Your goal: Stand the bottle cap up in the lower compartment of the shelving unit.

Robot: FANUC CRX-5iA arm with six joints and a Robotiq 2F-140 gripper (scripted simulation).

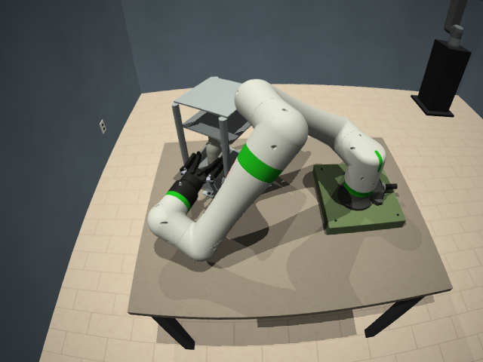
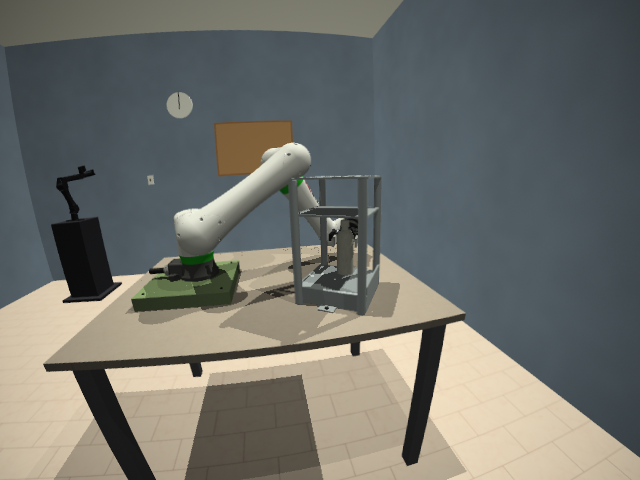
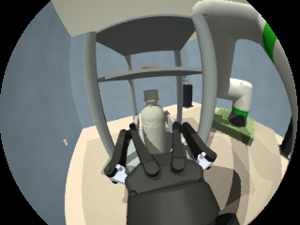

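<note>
Now: hand 10 mm below the pale grey bottle. From my hand the other things lie so: grey shelving unit 30 mm behind, 50 mm to the right, 30 mm above.
</note>
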